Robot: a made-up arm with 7 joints. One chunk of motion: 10 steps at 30 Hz.
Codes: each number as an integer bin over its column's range. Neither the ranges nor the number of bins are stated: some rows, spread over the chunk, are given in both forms.
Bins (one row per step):
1: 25 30 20 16 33 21 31
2: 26 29 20 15 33 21 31
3: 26 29 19 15 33 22 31
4: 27 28 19 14 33 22 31
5: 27 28 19 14 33 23 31
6: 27 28 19 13 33 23 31
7: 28 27 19 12 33 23 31
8: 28 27 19 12 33 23 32
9: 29 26 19 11 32 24 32
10: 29 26 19 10 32 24 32
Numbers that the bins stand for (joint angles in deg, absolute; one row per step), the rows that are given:
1: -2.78 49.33 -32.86 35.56 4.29 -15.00 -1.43
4: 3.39 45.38 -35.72 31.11 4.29 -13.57 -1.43
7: 6.48 43.40 -35.72 26.67 4.29 -12.15 -1.43
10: 9.57 41.42 -35.72 22.22 1.43 -10.72 1.43
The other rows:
2: 0.31 47.36 -32.86 33.34 4.29 -15.00 -1.43
3: 0.31 47.36 -35.72 33.34 4.29 -13.57 -1.43
5: 3.39 45.38 -35.72 31.11 4.29 -12.15 -1.43
6: 3.39 45.38 -35.72 28.89 4.29 -12.15 -1.43
8: 6.48 43.40 -35.72 26.67 4.29 -12.15 1.43
9: 9.57 41.42 -35.72 24.45 1.43 -10.72 1.43

